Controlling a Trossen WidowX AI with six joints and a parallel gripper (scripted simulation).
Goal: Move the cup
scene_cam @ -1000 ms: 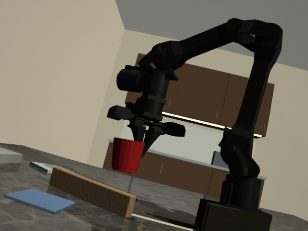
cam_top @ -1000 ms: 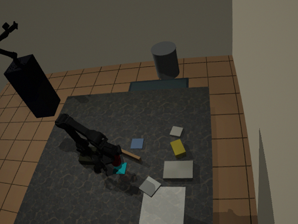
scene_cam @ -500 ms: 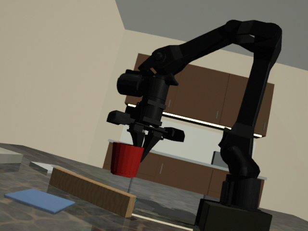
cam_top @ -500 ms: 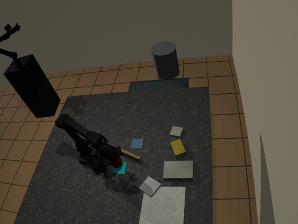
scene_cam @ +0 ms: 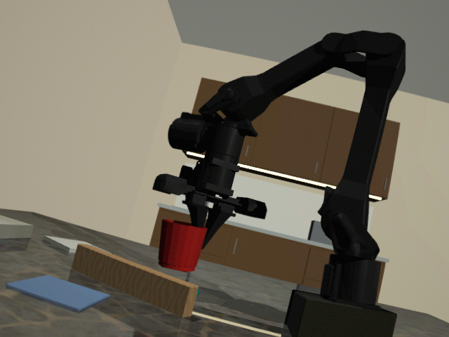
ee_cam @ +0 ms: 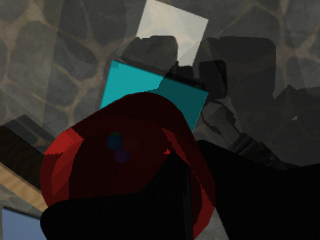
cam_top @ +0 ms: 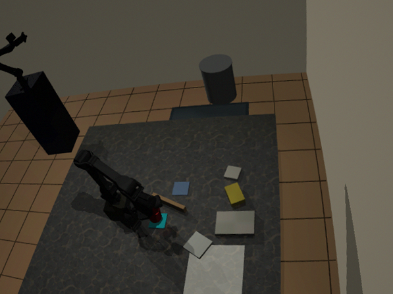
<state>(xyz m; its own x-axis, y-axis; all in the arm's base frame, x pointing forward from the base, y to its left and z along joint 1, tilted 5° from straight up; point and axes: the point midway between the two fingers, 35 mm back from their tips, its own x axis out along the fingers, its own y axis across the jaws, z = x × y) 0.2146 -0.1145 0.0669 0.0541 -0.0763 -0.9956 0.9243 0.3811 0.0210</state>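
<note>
Now: gripper tip 8 cm above the teal pad, 3 cm short of it and 1 cm to the right of it. The rest, counted from my gripper tip: wooden bar: 11 cm to the left, 8 cm ahead, 6 cm below; then yellow block: 41 cm ahead, 13 cm to the left, 6 cm below; then red cup: 3 cm ahead, 1 cm to the left.
</note>
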